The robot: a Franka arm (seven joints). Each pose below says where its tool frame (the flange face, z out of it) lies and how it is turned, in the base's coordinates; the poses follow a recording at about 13 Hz.
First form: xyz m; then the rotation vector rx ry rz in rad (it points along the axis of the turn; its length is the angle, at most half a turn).
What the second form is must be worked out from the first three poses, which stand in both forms.
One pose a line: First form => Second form
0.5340 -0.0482 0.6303 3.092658 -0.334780 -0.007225 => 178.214 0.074 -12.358 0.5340 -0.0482 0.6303
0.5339 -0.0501 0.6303 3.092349 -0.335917 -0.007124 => 178.203 0.069 -12.400 0.5339 -0.0501 0.6303
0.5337 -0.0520 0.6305 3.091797 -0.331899 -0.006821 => 178.149 0.054 -12.255 0.5337 -0.0520 0.6305
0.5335 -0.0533 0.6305 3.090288 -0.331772 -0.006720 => 178.063 0.041 -12.256 0.5335 -0.0533 0.6305
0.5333 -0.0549 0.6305 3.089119 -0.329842 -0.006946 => 177.984 0.042 -12.190 0.5333 -0.0549 0.6305
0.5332 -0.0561 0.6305 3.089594 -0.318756 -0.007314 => 177.944 0.059 -11.782 0.5332 -0.0561 0.6305
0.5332 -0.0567 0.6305 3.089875 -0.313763 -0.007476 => 177.930 0.067 -11.598 0.5332 -0.0567 0.6305
